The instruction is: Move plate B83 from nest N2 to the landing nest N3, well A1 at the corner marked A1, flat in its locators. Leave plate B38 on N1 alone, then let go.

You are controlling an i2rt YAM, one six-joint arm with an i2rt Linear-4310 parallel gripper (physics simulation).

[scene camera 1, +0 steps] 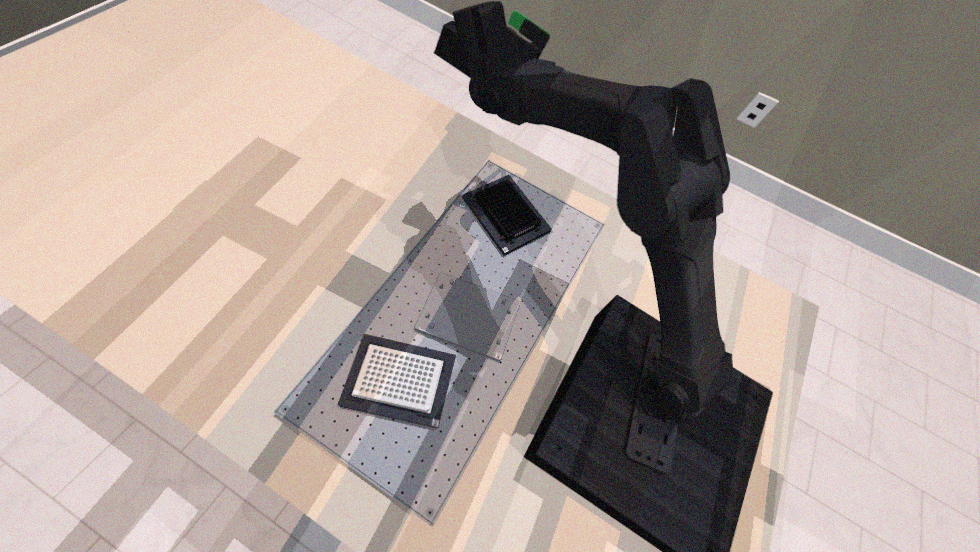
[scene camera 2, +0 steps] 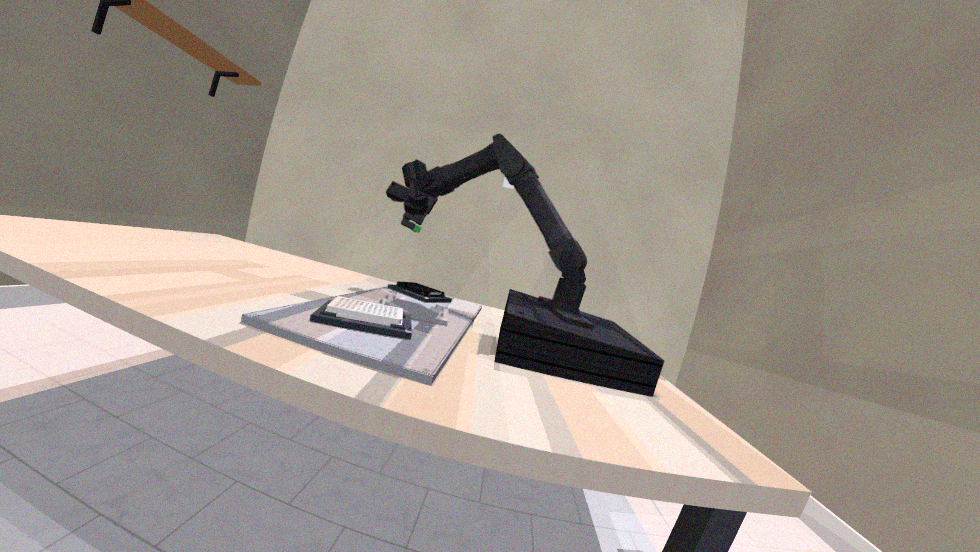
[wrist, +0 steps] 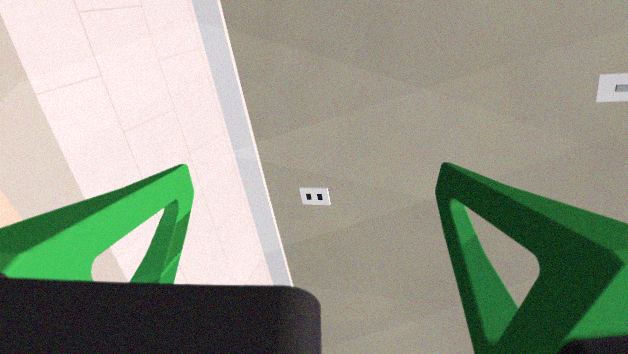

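A white 96-well plate (scene camera 1: 397, 378) (scene camera 2: 364, 311) lies flat in a dark nest (scene camera 1: 390, 412) on the near end of the pegboard. A black plate (scene camera 1: 507, 207) (scene camera 2: 421, 289) sits in another dark nest (scene camera 1: 541, 231) at the far end. Between them is a clear nest (scene camera 1: 471, 325) with small locators and no plate on it. The plate and nest labels cannot be read, so I cannot tell which plate is B83. My gripper (scene camera 1: 528, 27) (scene camera 2: 410, 224) (wrist: 314, 177) is open and empty, high above the board's far end; its green fingers stand wide apart and no plate shows in the wrist view.
The perforated board (scene camera 1: 404, 473) (scene camera 2: 416, 370) lies on the wooden table (scene camera 1: 130, 205) (scene camera 2: 438, 411). The arm's black base (scene camera 1: 589, 473) (scene camera 2: 582, 363) stands beside the board. The wall with a socket (scene camera 1: 757, 109) (wrist: 315, 196) is behind. A wooden shelf (scene camera 2: 185, 37) hangs at the upper left.
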